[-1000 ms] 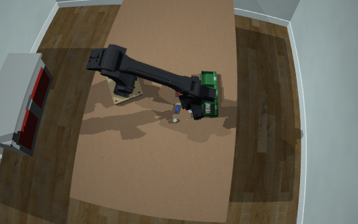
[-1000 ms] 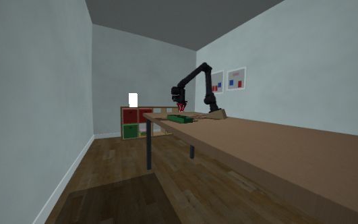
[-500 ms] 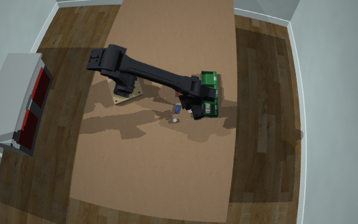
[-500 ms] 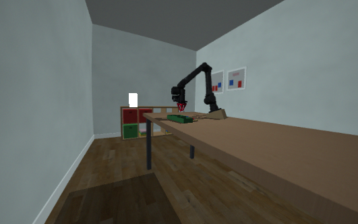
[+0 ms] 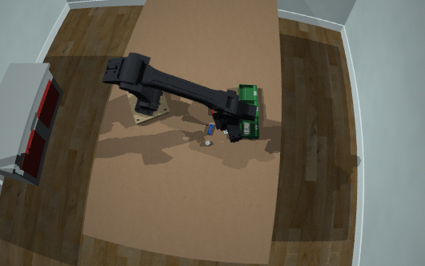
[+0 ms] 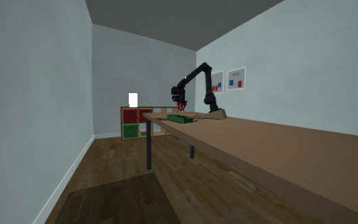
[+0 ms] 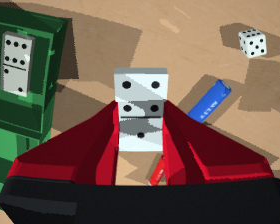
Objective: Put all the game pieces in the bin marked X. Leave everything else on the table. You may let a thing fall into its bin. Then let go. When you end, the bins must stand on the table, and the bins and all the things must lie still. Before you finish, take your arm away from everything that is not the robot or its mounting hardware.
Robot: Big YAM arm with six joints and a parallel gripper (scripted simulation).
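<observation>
The white die lies 6 cm to the right of my hand, 6 cm below it and 6 cm behind it. From my hand the other things lie so: white domino-like piece (right at my hand); then small red piece (10 cm to the left, 7 cm below, 7 cm behind); then blue cylinder (6 cm below, 6 cm behind, 1 cm to the left).
</observation>
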